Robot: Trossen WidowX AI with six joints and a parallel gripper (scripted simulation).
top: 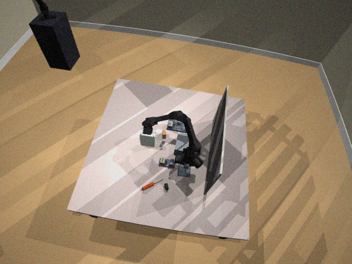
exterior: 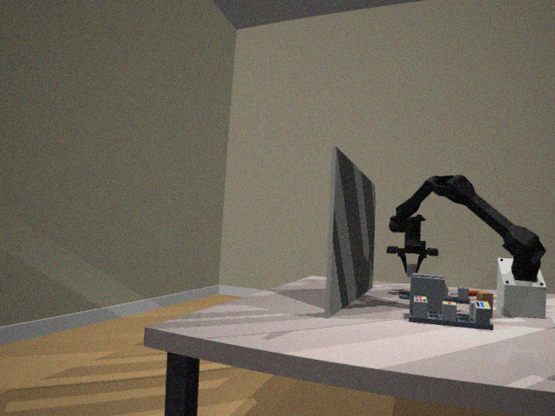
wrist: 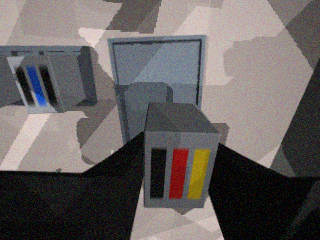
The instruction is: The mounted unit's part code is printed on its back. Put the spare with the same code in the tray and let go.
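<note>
Now: gripper tip 1 cm past the flat blue-grey tray, 1 cm to the right of it and 8 cm above it. Round my gripper tip: grey mounted unit (6 cm behind, 19 cm to the left, 4 cm below); tall upright panel (18 cm ahead, 18 cm to the left, 14 cm above); grey spare (2 cm above).
</note>
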